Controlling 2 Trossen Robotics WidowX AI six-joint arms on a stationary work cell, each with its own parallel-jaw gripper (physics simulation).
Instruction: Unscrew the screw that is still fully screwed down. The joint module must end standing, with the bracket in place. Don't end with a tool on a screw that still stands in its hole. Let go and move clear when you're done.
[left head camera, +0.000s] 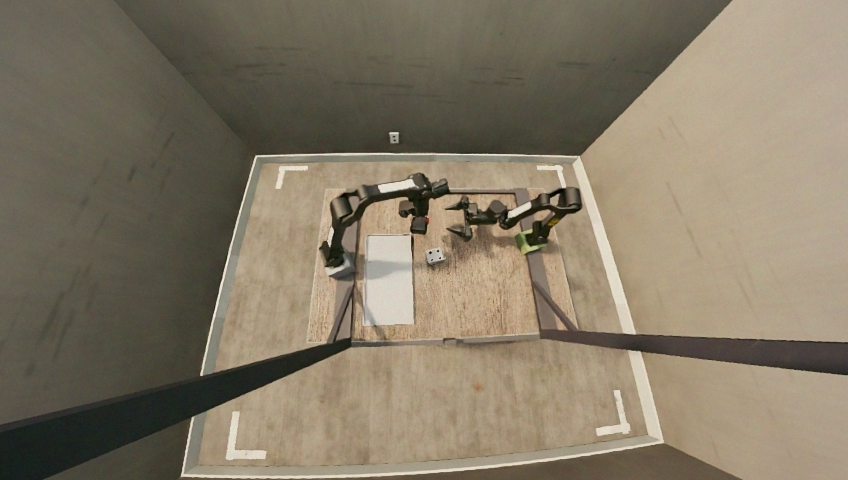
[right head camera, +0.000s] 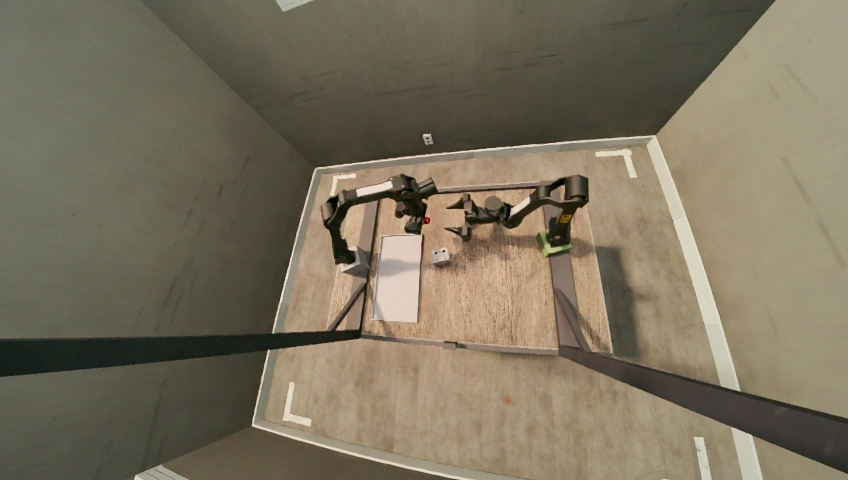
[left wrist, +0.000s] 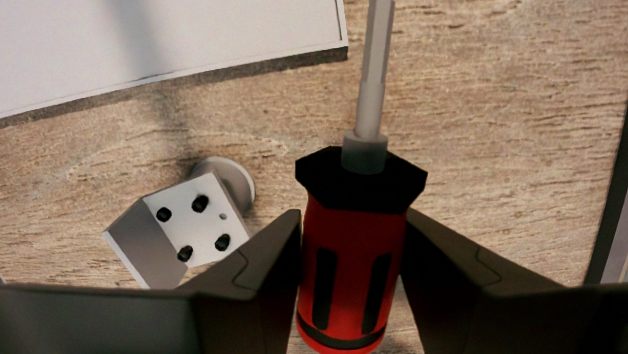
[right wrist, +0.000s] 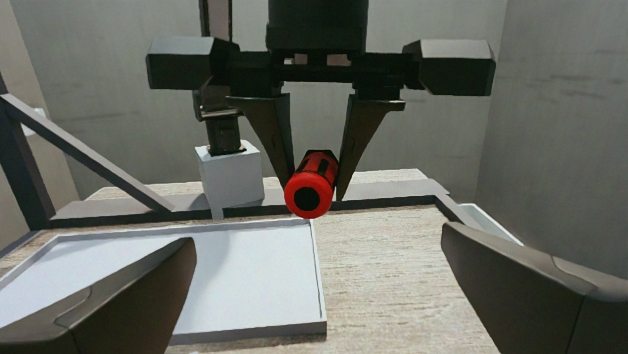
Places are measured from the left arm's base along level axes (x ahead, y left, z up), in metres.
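Where they show: left gripper, between the fingertips: (left head camera: 421, 221) (right head camera: 423, 221) (left wrist: 347, 220) (right wrist: 314, 199); right gripper, between the fingertips: (left head camera: 445, 218) (right head camera: 445, 218) (right wrist: 319, 240); left arm's base, origin of its link: (left head camera: 335, 260) (right head camera: 348, 258) (right wrist: 226, 149); right arm's base, origin of its link: (left head camera: 532, 239) (right head camera: 555, 239).
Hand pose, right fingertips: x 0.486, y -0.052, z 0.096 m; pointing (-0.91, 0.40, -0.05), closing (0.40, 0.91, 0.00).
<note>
Each offset is from my right fingertips to the top centre of the thing.
The joint module (left head camera: 435, 256) (right head camera: 440, 256) (left wrist: 192, 227) is a pale grey block on the table, with several black screws or holes in its top face, a small hole near one edge and a round part at its side. Which screw is fully down, I cannot tell. My left gripper (left wrist: 347, 220) (right wrist: 314, 199) is shut on a red-and-black screwdriver @[dx -0.103, dy +0.052, dz -0.002 m] (left head camera: 427, 220) (right head camera: 426, 220) (left wrist: 352, 270) (right wrist: 311, 187), held in the air behind the module; its grey shaft points away from my right gripper. My right gripper (left head camera: 447, 218) (right head camera: 446, 218) (right wrist: 319, 240) is open and empty, facing the screwdriver's butt end.
A flat white tray @[dx -0.309, dy -0.085, dz -0.193 m] (left head camera: 387, 300) (right head camera: 396, 300) (left wrist: 75, 45) (right wrist: 260, 285) lies left of the module. A pale bin (right wrist: 487, 222) shows at the far right in the right wrist view. Dark frame bars (left head camera: 404, 342) edge the table.
</note>
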